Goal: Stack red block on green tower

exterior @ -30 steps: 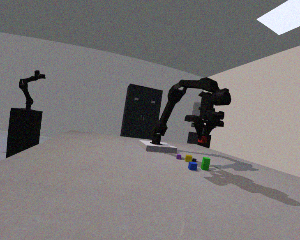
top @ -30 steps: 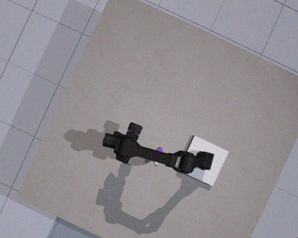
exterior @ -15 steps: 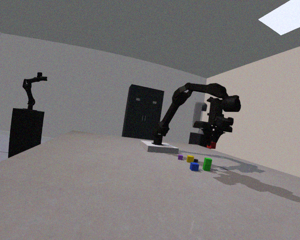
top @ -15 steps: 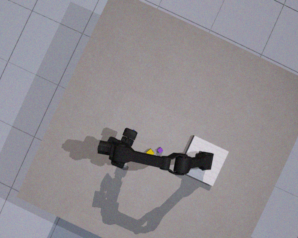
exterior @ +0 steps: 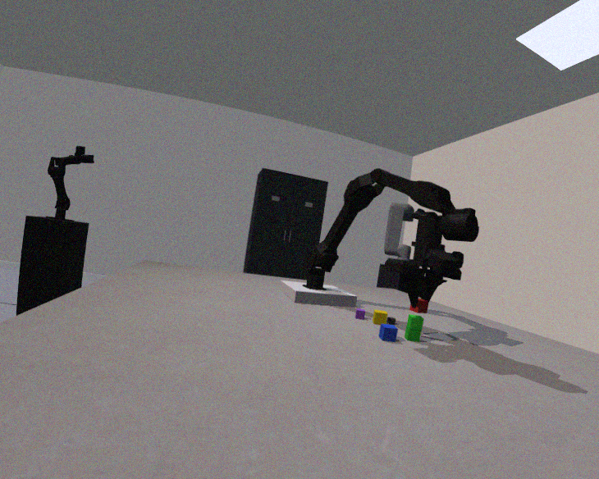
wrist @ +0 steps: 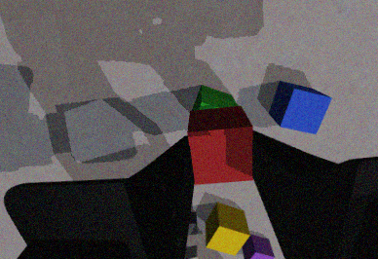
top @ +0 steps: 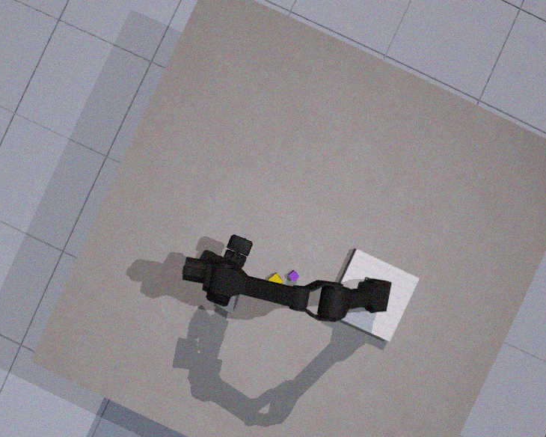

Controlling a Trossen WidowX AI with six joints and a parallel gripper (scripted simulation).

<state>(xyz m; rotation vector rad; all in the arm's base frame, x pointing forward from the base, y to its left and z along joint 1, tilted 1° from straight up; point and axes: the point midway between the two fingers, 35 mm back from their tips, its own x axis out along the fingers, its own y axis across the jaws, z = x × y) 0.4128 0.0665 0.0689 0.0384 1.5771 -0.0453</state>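
Now: the blue block 70 mm to the right of my gripper tip, 60 mm below it and 10 mm behind it. Also, from my gripper tip: red block right at my gripper tip; then yellow block 130 mm behind, 60 mm below; then small dark block 130 mm behind, 70 mm below, 40 mm to the left.
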